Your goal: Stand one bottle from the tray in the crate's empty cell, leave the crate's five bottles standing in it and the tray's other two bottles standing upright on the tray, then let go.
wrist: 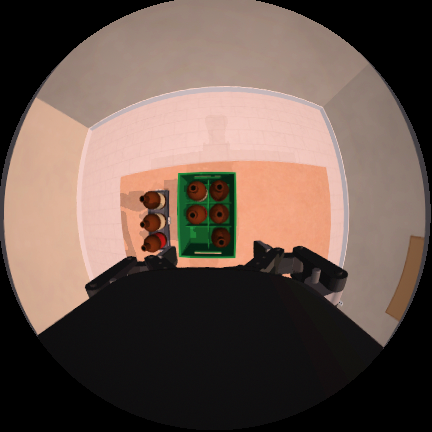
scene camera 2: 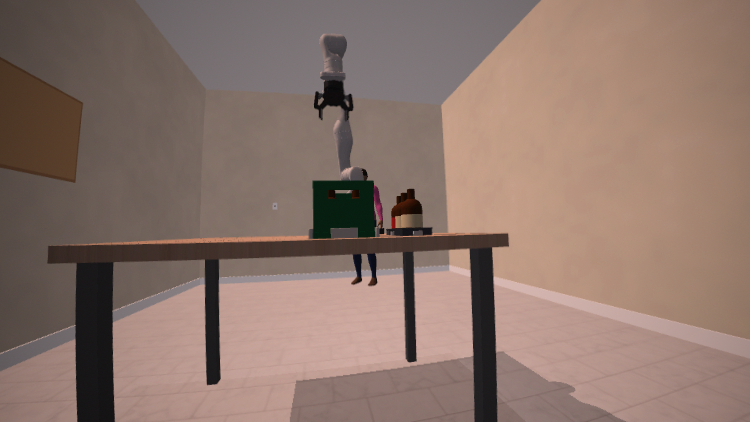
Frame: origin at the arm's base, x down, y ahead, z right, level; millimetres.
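Seen in the pictures: gripper, fingertip midpoint: (wrist: 214, 252) (scene camera 2: 333, 120).
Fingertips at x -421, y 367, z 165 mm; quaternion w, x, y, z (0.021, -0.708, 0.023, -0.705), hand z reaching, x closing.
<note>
Pixels of each thing's top centre, then the offset from my fingertips to it. "spot": a spot on its surface instead.
- green crate, top centre: (wrist: 205, 215) (scene camera 2: 342, 187) dx +265, dy +31, dz -26 mm
- bottle, top centre: (wrist: 220, 242) dx +277, dy -61, dz +9 mm
- dark tray, top centre: (scene camera 2: 406, 228) (wrist: 156, 220) dx +415, dy +31, dz -264 mm
- red label, surface spot: (wrist: 154, 243) spot: dx +326, dy -54, dz -248 mm
The green crate (scene camera 2: 343, 212) (wrist: 181, 215) stands on the table. In the wrist view five brown bottles stand in it; its empty cell (wrist: 196, 240) is at the lower left, beside a bottle (wrist: 221, 237). The dark tray (scene camera 2: 426, 230) (wrist: 166, 212) is left of the crate in the wrist view. It holds three upright brown bottles: two with cream labels (wrist: 152, 200) (wrist: 152, 222) and one with a red label (wrist: 154, 243). My gripper (scene camera 2: 333, 117) (wrist: 214, 252) is open and empty, pointing down high above the crate.
The wooden table (scene camera 2: 209, 249) (wrist: 285, 210) carries the crate and the tray. A person (scene camera 2: 377, 207) in a pink top is behind the table in the scene view. A brown board (scene camera 2: 39, 120) (wrist: 407, 277) hangs on the wall.
</note>
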